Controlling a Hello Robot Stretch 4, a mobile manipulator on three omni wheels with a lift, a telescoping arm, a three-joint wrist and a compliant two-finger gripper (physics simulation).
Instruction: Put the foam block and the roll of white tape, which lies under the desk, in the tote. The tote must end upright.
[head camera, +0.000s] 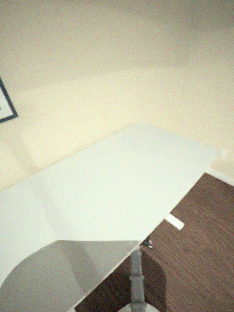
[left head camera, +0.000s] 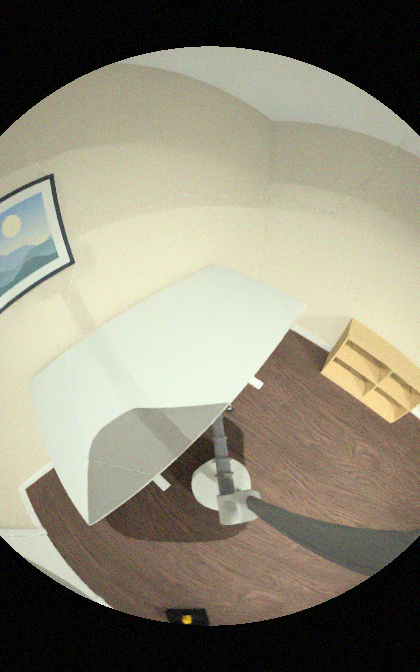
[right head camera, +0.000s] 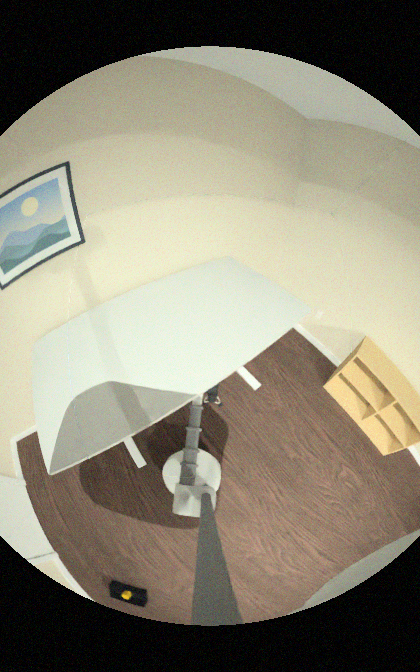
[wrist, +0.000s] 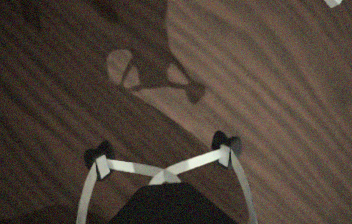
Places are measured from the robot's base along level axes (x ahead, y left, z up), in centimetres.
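Where they show: gripper, fingertip midpoint: (head camera: 145, 248) (wrist: 163, 148).
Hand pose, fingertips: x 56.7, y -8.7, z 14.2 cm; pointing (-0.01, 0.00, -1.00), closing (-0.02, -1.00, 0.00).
Note:
After its pixels a point has its place.
My gripper (head camera: 149, 244) (left head camera: 230, 409) (right head camera: 212, 400) (wrist: 163, 148) {z 14.2, x 56.7, y -8.7 cm} is open and empty, low over the wood floor at the desk's front edge; the arm reaches partly under the desktop. In the wrist view its two dark fingertips stand wide apart, with bare floor and the gripper's shadow ahead. The roll of white tape does not show in any current view. A black box, which looks like the tote (left head camera: 175, 615) (right head camera: 140, 598), stands upright on the floor at the bottom of both side head views. A small yellow thing, apparently the foam block (left head camera: 187, 619) (right head camera: 126, 595), lies in it.
The white desk (head camera: 125, 185) {z 92.3, x 62.7, y 3.3 cm} (left head camera: 175, 340) (right head camera: 165, 325) stands against the wall and hides the floor beneath. A white desk foot (head camera: 175, 221) (left head camera: 256, 382) (right head camera: 249, 378) (wrist: 333, 2) {z -1.0, x 79.8, y -47.7 cm} sticks out right of the gripper, another (left head camera: 161, 482) (right head camera: 135, 452) to the left. A wooden shelf (left head camera: 382, 347) (right head camera: 382, 365) stands right.

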